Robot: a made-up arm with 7 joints.
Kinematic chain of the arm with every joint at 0, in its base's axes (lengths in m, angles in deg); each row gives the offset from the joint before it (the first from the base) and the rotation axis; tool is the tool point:
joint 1: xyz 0 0.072 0 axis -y
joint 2: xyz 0 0.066 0 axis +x
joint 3: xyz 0 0 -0.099 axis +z
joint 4: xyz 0 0 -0.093 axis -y
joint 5: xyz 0 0 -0.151 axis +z
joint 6: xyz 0 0 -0.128 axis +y
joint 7: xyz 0 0 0 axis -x
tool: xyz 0 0 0
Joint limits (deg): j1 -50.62..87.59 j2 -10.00..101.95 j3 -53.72..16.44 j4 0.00..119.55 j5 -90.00..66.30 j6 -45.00..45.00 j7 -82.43..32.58
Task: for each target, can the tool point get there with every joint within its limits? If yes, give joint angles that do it. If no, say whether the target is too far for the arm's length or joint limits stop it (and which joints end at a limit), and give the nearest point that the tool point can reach.
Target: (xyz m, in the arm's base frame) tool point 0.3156 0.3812 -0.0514
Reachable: yes | joints 29.23 54.55 -4.81 64.18 -35.24 30.39 12.79
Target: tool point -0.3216 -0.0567 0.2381
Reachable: no: joint limits stop it (at a limit: joint 1, joint 2, joint 3, joint 4) | nearest point -0.0686 0.1770 0.2359 | short by 0.344 m
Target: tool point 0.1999 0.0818 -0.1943
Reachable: yes | joints -8.88 33.30 -30.76 108.43 -65.96 4.54 -8.11
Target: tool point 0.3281 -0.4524 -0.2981
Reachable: no: too far | nearest point 0.2405 -0.1117 -0.2185 | short by 0.361 m
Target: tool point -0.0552 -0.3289 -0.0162
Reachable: no: joint limits stop it (at a limit: joint 1, joint 2, joint 3) | nearest point 0.0221 -0.1057 -0.1925 | short by 0.295 m
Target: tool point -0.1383 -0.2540 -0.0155
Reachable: no: joint limits stop it (at a limit: joint 1, joint 2, joint 3) | nearest point -0.0037 -0.1150 -0.2165 | short by 0.279 m
